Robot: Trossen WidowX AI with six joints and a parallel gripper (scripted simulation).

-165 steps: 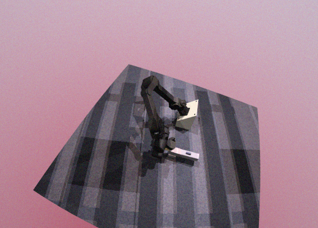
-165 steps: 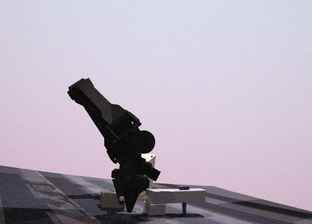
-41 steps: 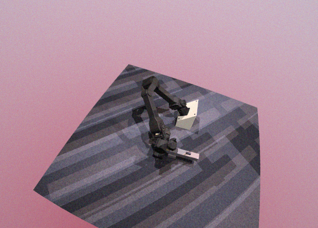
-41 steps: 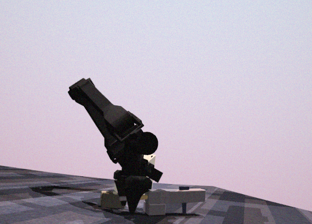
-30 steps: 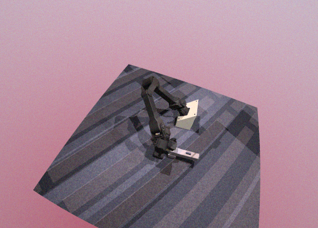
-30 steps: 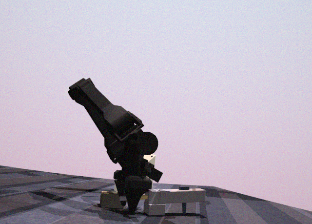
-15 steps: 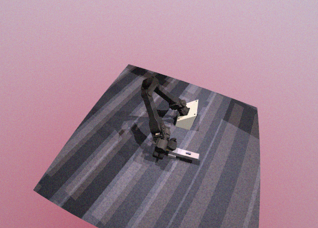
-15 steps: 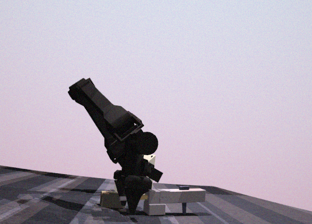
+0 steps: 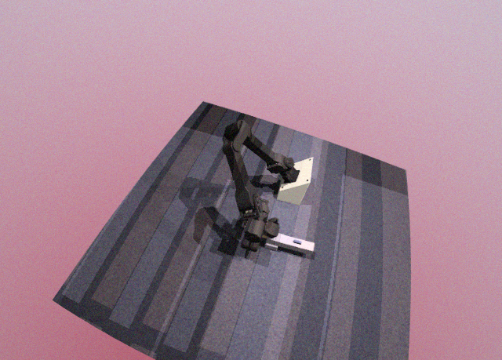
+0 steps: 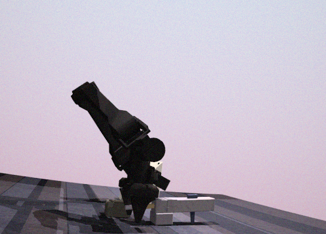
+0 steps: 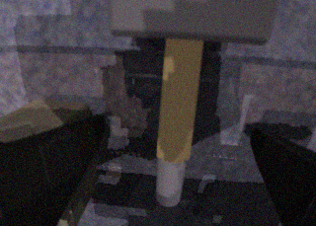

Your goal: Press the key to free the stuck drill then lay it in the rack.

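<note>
Right now my gripper tip is 1 cm past the drill, 4 cm to the right of it and 4 cm below it. Round my gripper tip: pale housing block (2 cm behind, 14 cm to the left, 4 cm above); then tan block (7 cm behind, 4 cm to the right, 1 cm above); then dark blue key (2 cm behind, 17 cm to the left, 4 cm above).
</note>
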